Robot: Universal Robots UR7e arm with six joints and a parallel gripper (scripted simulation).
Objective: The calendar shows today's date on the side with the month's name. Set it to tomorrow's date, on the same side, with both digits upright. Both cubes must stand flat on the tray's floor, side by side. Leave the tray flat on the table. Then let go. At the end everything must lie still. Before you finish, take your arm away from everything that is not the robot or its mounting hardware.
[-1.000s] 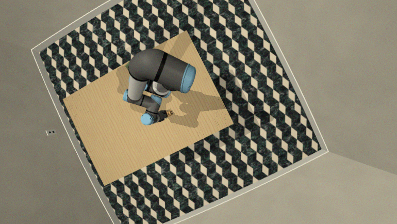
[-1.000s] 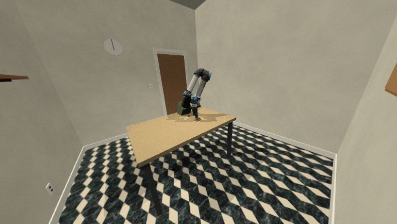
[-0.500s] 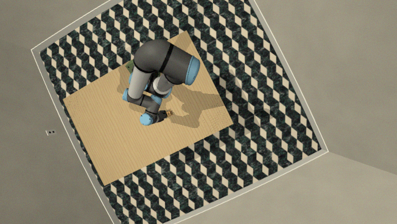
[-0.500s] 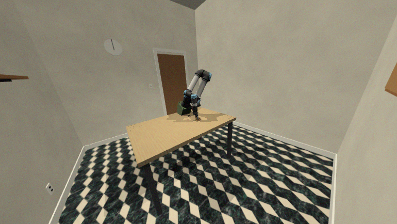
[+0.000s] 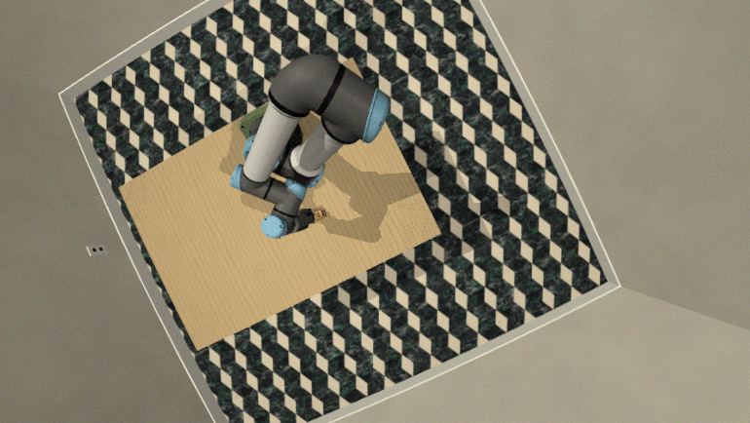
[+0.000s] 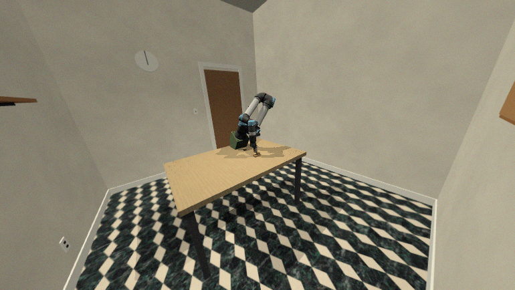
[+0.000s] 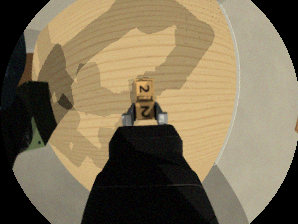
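The wooden tray is 7 cm below my hand and 2 cm to the left of it. Round my hand: wooden cube (1 cm below).
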